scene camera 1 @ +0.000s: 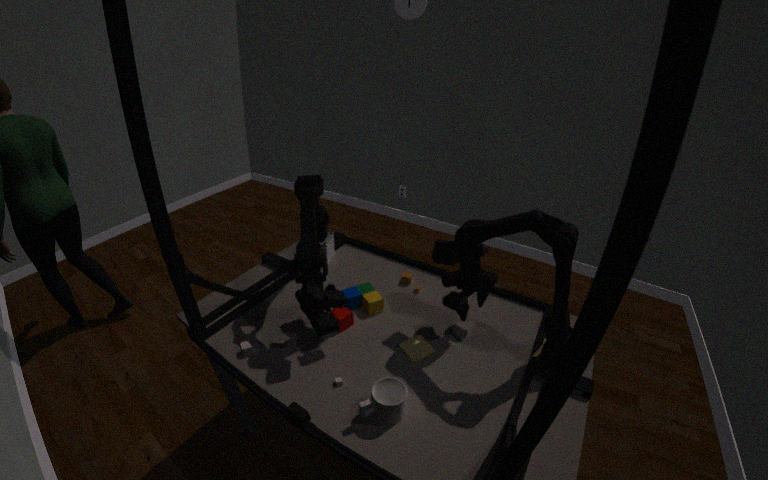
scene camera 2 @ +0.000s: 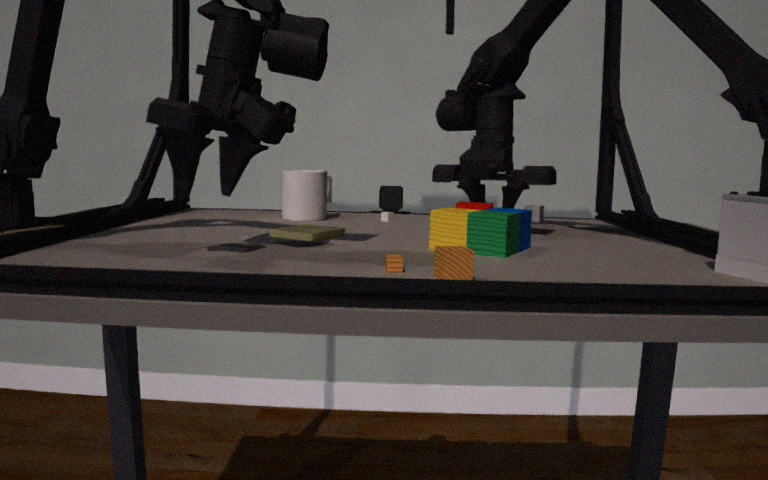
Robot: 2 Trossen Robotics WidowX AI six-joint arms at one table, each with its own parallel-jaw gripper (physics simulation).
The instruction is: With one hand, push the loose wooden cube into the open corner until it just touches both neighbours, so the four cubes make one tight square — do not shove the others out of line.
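The blue, green and yellow cubes stand together in an L, with the open corner toward the front in scene camera 1. The red cube stands apart, in front of the blue one there; in scene camera 2 the others mostly hide it. My left gripper is low beside the red cube, partly open and empty; its fingertips are hidden behind the cubes in scene camera 2. My right gripper is open and empty above the table, well away from the cubes.
A white mug and a flat olive block stand away from the cubes. Two orange blocks lie near the far edge in scene camera 1. A small white cube lies near the mug.
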